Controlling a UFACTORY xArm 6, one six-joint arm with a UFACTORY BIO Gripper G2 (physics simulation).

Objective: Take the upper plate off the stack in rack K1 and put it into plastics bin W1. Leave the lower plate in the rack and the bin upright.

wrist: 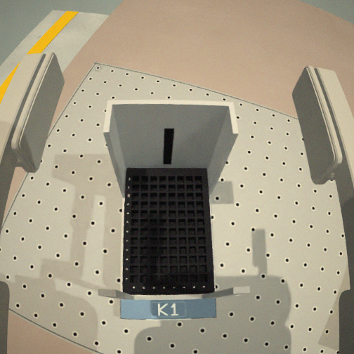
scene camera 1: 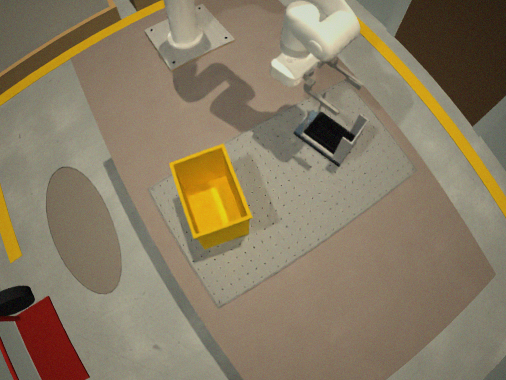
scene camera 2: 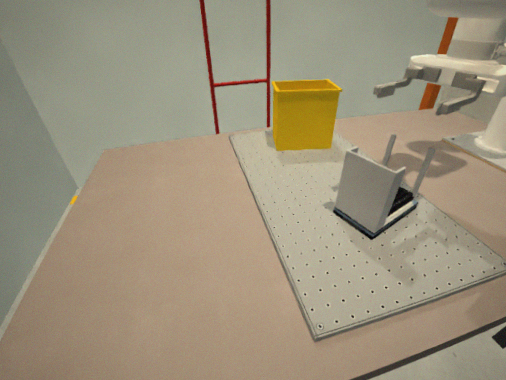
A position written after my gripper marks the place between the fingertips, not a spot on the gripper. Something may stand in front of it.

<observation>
In view: my gripper [scene camera 1: 350, 99], a black plate [scene camera 1: 328, 133] and a yellow bin W1 [scene camera 1: 216, 210].
The black plate also shows in the wrist view [wrist: 167, 249]. The yellow bin W1 is seen too in scene camera 2 [scene camera 2: 304, 111]. My gripper shows as well in the wrist view [wrist: 180, 65]. The wrist view does not show the yellow bin W1: it is out of frame.
</observation>
